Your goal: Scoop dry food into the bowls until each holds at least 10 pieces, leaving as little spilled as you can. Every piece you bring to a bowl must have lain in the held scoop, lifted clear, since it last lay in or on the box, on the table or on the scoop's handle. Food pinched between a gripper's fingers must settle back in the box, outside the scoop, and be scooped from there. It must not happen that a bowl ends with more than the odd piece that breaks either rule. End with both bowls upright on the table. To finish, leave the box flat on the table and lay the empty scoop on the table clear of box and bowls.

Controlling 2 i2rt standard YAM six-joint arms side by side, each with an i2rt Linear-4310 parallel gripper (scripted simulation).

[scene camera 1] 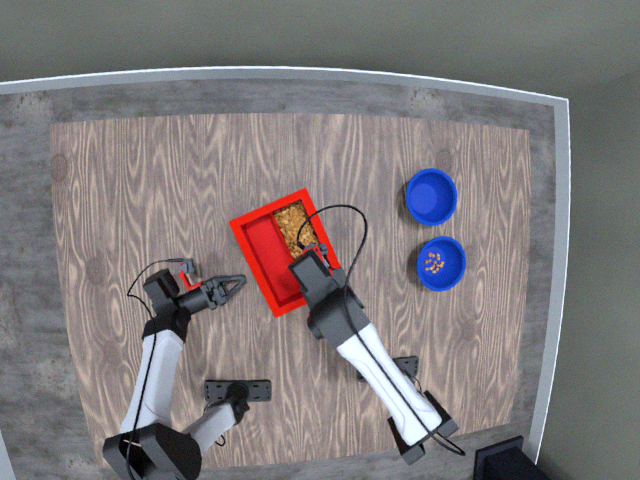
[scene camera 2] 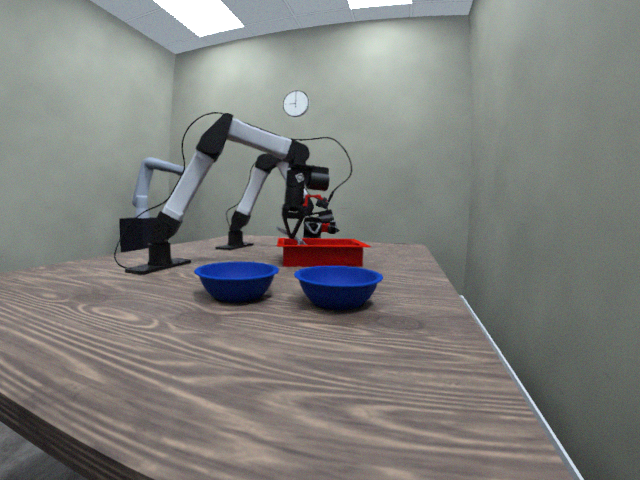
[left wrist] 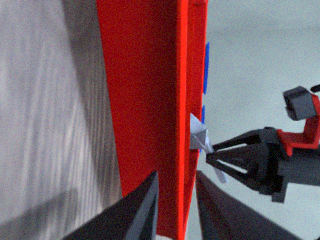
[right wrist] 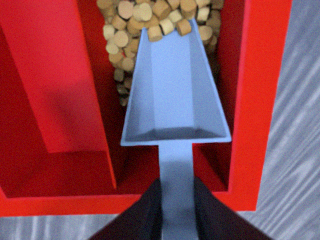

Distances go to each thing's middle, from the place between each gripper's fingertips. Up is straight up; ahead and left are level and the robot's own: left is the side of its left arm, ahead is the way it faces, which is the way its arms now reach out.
I see the red box (scene camera 1: 257, 233) 70 mm ahead of my right hand (scene camera 2: 291, 238), 80 mm to the left of it and 40 mm below it.
I see my left gripper (scene camera 1: 245, 277) 120 mm to the left of the red box, 50 mm short of it and 20 mm above it.
